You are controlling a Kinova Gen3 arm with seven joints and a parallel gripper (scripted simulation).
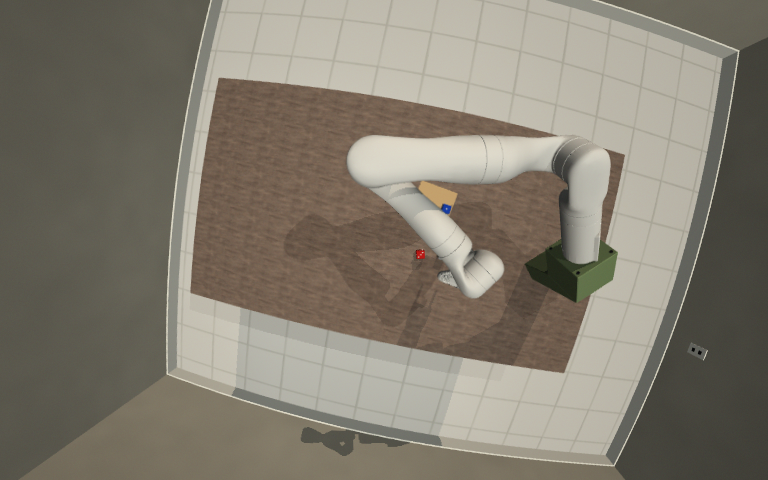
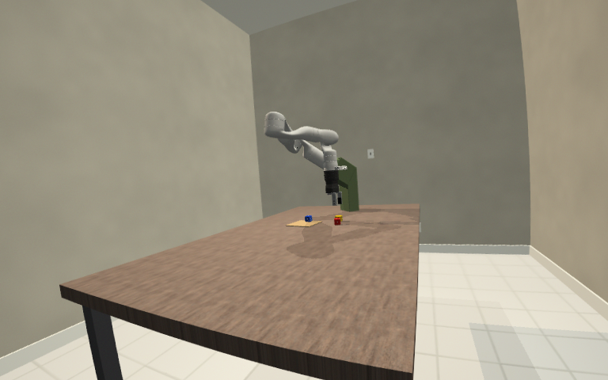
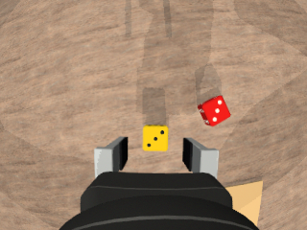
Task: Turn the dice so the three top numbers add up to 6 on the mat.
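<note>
My hand is 9 cm above the yellow die. Round my hand: blue die 16 cm to the right, 9 cm below; tan mat 4 cm ahead, 18 cm to the right, 10 cm below; red die 8 cm ahead, 9 cm below.
</note>
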